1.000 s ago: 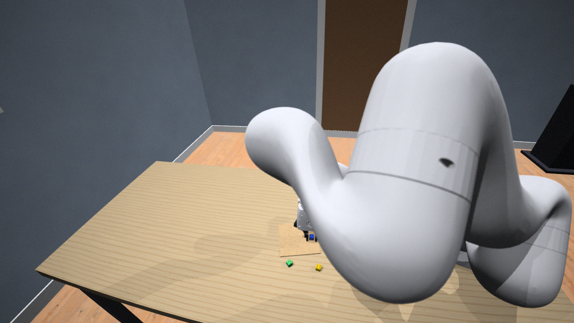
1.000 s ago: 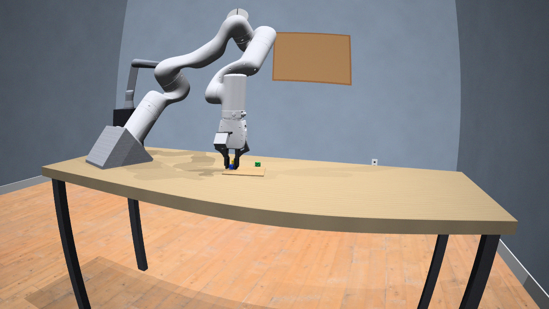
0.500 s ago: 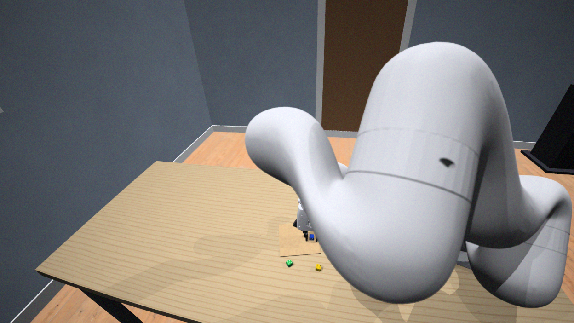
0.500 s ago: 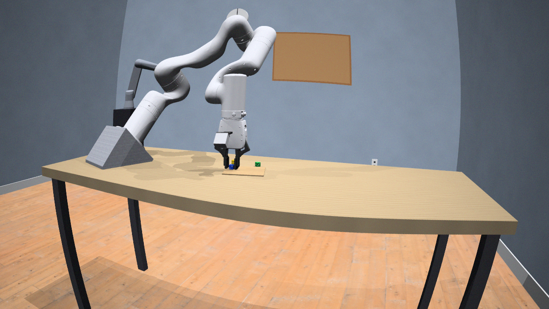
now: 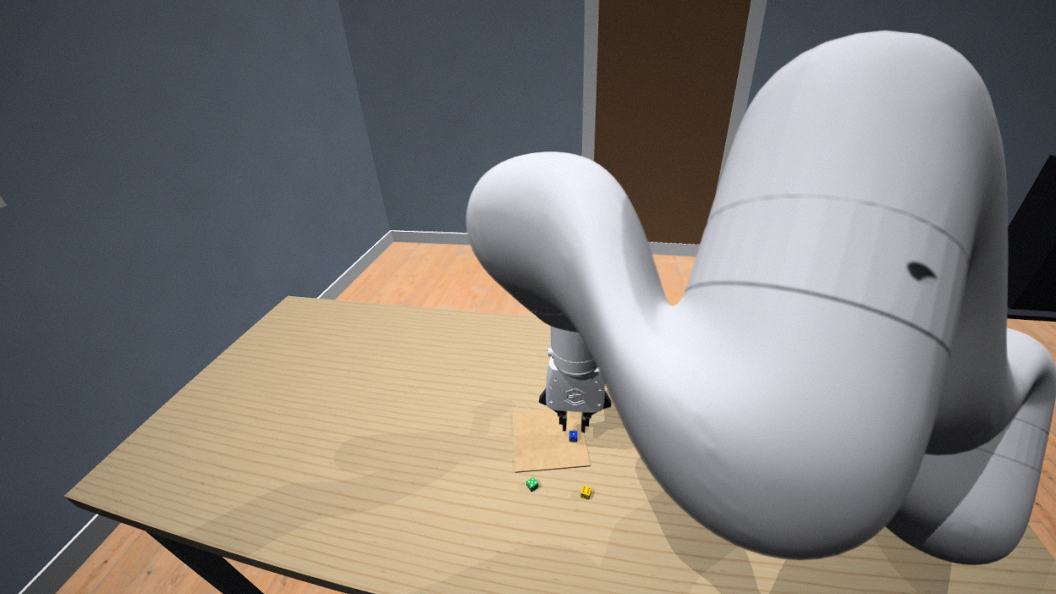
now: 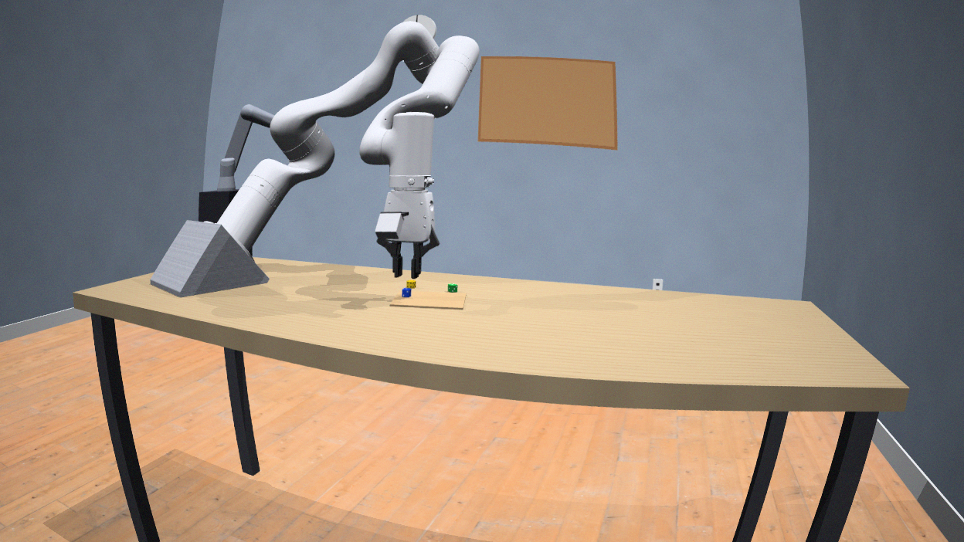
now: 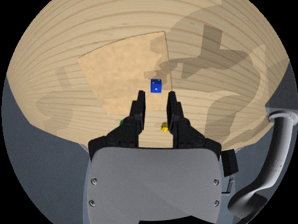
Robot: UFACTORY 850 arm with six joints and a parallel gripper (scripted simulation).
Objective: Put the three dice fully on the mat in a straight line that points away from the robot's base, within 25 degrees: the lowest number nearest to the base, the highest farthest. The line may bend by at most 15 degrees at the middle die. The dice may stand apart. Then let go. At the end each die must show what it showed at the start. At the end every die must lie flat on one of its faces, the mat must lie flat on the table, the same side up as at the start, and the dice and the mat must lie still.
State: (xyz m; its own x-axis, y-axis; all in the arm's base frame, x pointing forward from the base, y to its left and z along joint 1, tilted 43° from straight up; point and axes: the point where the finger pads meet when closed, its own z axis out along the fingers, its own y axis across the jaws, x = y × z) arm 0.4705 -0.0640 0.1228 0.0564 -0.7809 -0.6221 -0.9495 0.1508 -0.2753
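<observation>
Now: hand 5 cm above the blue die. From my hand the other things lie so: yellow die: 3 cm behind, 11 cm to the left, 6 cm below; then tan mat: 5 cm ahead, 6 cm below; then green die: 6 cm ahead, 11 cm to the left, 6 cm below.
</observation>
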